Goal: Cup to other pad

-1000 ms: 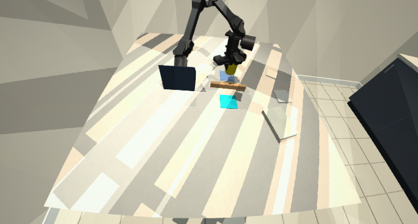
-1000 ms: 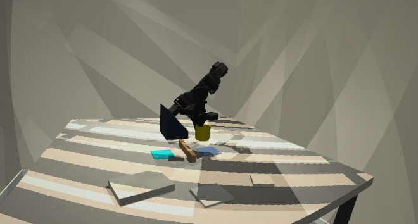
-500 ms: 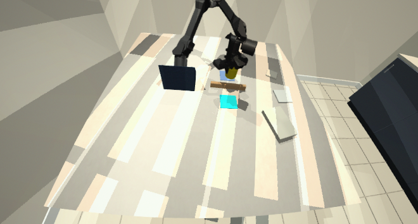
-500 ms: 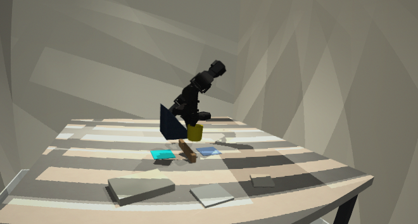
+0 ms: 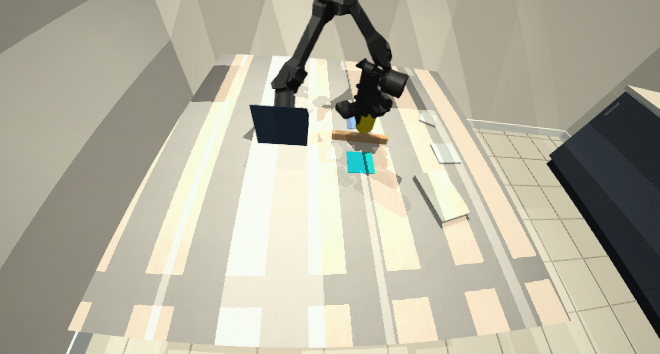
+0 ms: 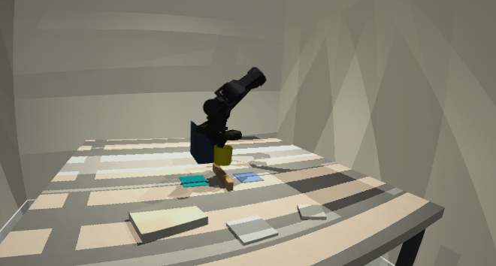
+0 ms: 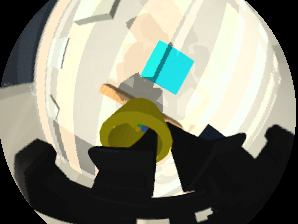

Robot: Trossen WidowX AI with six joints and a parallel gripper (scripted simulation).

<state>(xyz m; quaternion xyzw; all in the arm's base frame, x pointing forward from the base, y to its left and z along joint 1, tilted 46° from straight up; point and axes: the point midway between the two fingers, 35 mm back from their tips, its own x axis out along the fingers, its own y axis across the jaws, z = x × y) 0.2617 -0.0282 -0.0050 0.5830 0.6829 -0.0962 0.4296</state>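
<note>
The cyan pad lies 1 cm ahead of my gripper tip, 10 cm to the right of it and 11 cm below it. From my gripper tip the other things lie so: blue pad: 3 cm ahead, 13 cm to the left, 11 cm below; then yellow cup: 2 cm ahead, 1 cm to the left; then wooden bar: 2 cm ahead, 2 cm to the left, 9 cm below.
</note>
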